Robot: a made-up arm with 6 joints.
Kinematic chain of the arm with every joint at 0, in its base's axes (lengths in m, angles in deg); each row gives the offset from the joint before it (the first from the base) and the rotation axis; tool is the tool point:
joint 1: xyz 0 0 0.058 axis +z
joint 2: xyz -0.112 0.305 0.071 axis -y
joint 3: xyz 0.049 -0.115 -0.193 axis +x
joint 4: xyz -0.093 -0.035 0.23 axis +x
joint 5: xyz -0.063 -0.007 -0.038 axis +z
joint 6: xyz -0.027 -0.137 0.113 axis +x
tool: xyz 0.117 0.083 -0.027
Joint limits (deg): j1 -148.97..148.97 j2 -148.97..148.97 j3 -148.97..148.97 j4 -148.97..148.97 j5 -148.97..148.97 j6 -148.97..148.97
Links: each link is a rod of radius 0.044 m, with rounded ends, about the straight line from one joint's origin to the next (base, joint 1, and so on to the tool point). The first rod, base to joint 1, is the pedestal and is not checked.
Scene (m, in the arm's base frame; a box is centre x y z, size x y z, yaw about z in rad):
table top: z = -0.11
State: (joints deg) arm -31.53 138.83 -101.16 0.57 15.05 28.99
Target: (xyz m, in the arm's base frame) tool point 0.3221 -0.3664 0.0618
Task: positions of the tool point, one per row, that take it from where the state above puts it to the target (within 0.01 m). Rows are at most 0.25 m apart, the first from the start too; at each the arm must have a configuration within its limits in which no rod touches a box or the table.
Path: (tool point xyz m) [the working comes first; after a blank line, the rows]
Joints at the target: -95.05 82.11 -148.97 -16.04 36.90 22.97
Straight joint move there: clear.

1: 0.4223 0.3005 0.2797
2: 0.5036 0.1195 0.2650
3: 0.5107 -0.0766 0.2205
4: 0.4437 -0.2496 0.1501
5: 0.3221 -0.3664 0.0618

